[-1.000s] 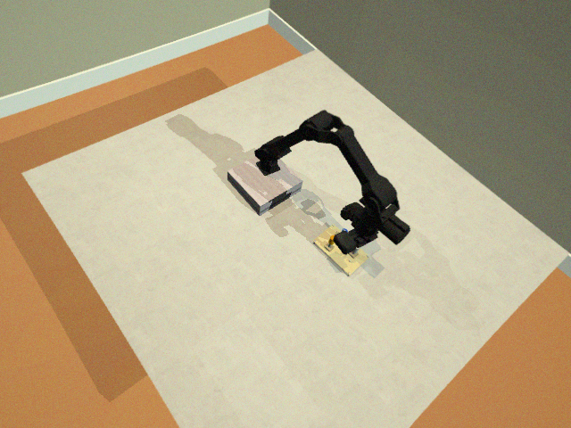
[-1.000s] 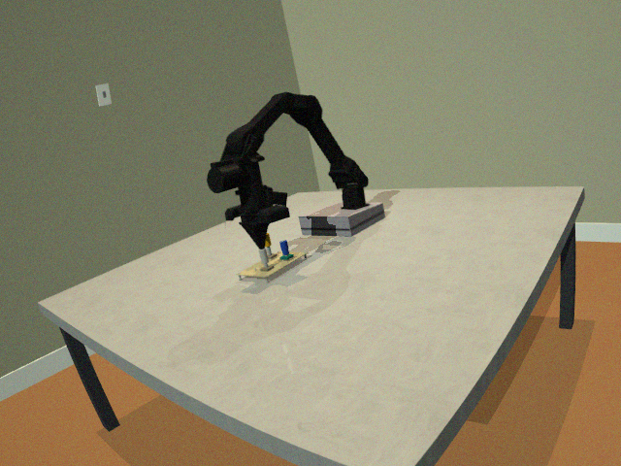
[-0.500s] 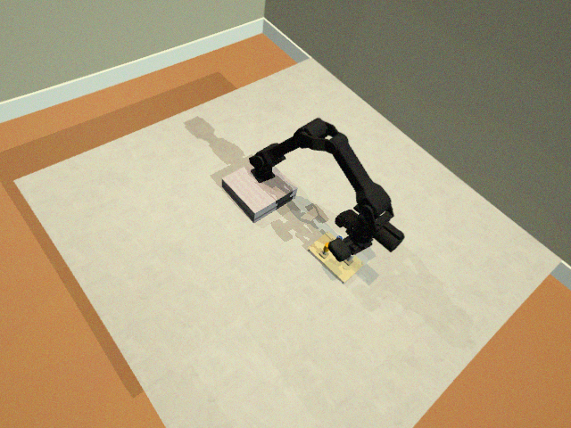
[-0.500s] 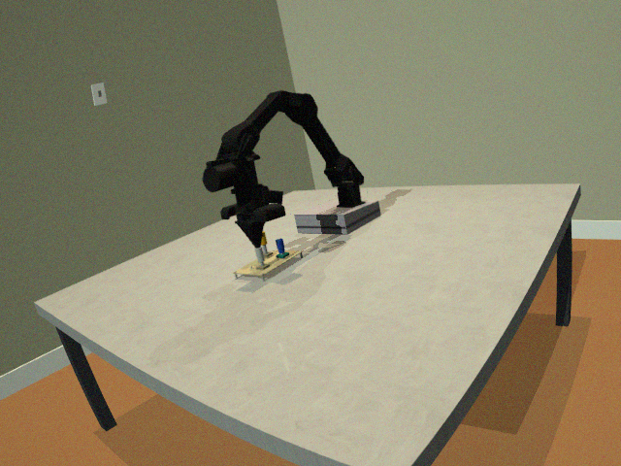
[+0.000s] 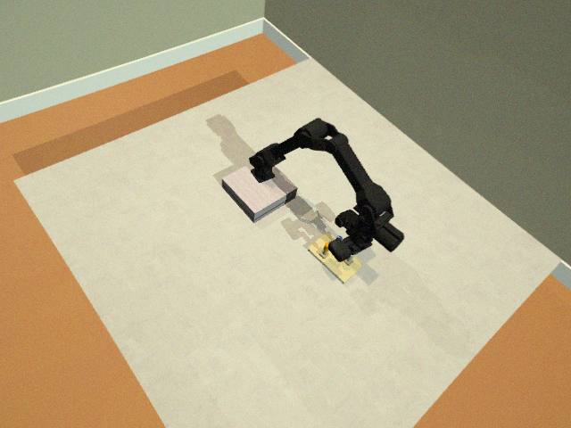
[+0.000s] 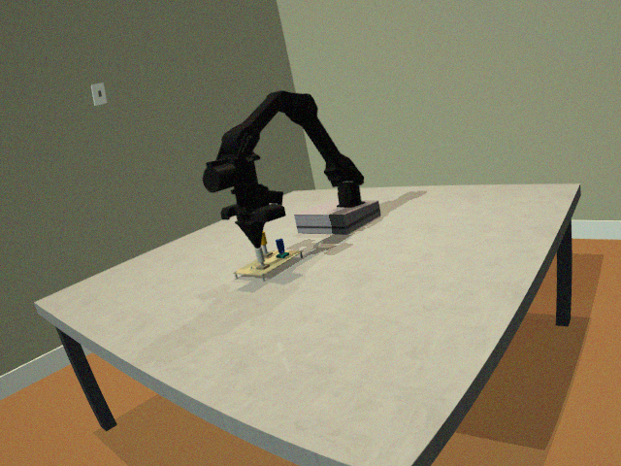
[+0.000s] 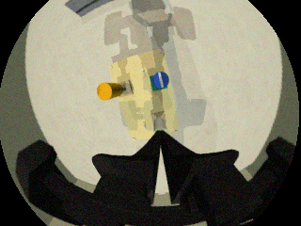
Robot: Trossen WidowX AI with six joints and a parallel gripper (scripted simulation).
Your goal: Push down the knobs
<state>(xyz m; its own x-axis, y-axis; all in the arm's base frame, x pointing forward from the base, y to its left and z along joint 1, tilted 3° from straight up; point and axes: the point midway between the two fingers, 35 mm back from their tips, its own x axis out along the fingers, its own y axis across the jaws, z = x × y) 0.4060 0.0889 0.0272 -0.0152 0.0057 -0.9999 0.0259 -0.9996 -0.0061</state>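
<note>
Right now the grey knob is 2 cm below my gripper tip. Also, from my gripper tip: blue knob: 6 cm behind, 1 cm below.
</note>
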